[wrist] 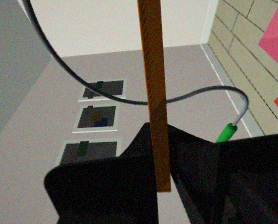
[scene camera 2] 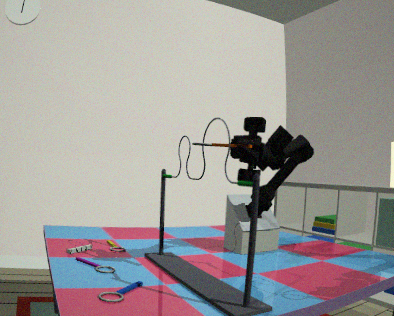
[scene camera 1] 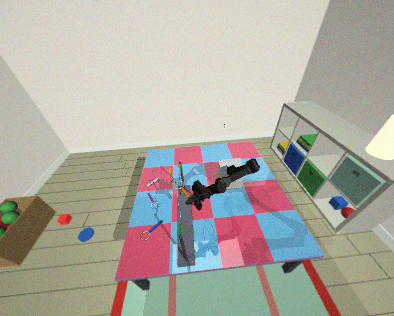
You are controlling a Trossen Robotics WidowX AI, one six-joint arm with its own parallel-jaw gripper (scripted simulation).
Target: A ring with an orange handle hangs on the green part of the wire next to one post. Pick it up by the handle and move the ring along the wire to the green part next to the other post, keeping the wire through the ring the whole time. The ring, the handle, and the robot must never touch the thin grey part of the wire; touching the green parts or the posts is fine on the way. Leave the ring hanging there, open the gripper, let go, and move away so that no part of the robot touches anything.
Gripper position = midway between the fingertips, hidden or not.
In view: my gripper (scene camera 2: 238, 144).
My gripper is seen too in the wrist view (wrist: 153, 127).
